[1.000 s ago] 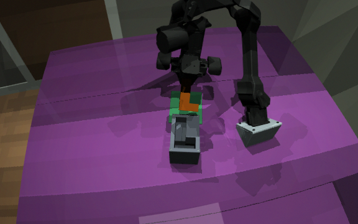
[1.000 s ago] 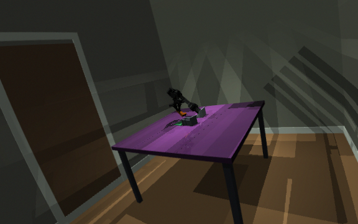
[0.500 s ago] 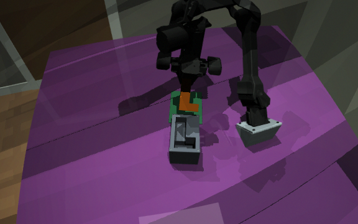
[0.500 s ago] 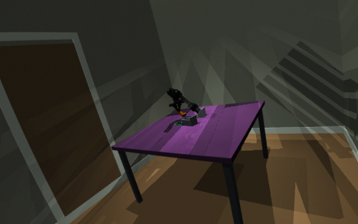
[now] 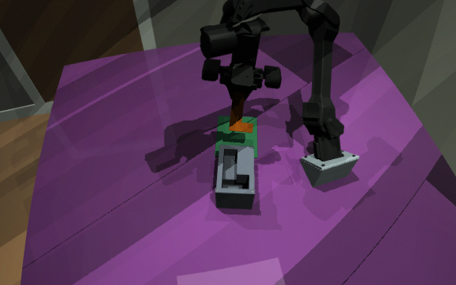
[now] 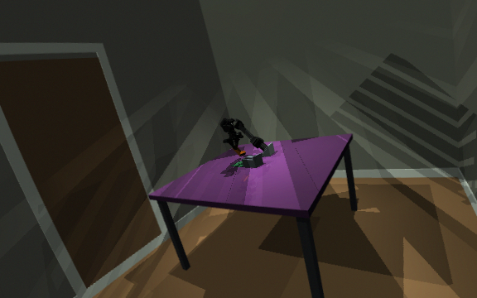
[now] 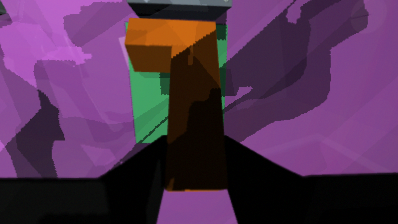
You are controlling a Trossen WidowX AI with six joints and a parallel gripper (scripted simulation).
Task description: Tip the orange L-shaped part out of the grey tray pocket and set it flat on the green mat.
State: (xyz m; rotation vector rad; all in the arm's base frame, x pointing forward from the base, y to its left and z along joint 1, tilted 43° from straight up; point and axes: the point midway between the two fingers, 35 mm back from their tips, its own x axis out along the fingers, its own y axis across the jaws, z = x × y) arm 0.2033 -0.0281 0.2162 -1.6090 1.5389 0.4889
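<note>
Right now my gripper tip is 160 mm above the green mat and 10 mm to the right of it. The rest, counted from my gripper tip: orange L-shaped part 40 mm to the left, 30 mm below.
</note>
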